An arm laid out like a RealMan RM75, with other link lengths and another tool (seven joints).
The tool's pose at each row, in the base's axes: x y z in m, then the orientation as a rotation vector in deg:
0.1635 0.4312 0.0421 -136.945 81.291 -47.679
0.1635 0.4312 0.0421 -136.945 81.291 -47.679
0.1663 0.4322 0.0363 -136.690 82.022 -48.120
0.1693 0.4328 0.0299 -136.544 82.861 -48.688
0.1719 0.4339 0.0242 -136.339 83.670 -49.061
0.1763 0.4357 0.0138 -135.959 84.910 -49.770
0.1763 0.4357 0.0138 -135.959 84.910 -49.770
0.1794 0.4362 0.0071 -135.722 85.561 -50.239
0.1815 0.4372 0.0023 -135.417 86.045 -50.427
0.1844 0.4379 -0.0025 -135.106 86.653 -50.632
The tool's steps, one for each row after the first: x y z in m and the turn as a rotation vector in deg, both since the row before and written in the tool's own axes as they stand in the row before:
0.0000 0.0000 0.0000 0.000 0.000 0.000
-0.0019 0.0002 0.0062 -0.184 0.480 0.384
-0.0017 0.0005 0.0069 -0.310 0.620 0.347
-0.0021 0.0002 0.0060 -0.279 0.467 0.395
-0.0039 0.0007 0.0107 -0.373 0.800 0.615
0.0000 0.0000 0.0000 0.000 0.000 0.000
-0.0019 0.0006 0.0071 -0.162 0.481 0.326
-0.0020 0.0002 0.0049 -0.055 0.225 0.339
-0.0015 -0.0003 0.0054 -0.123 0.275 0.388

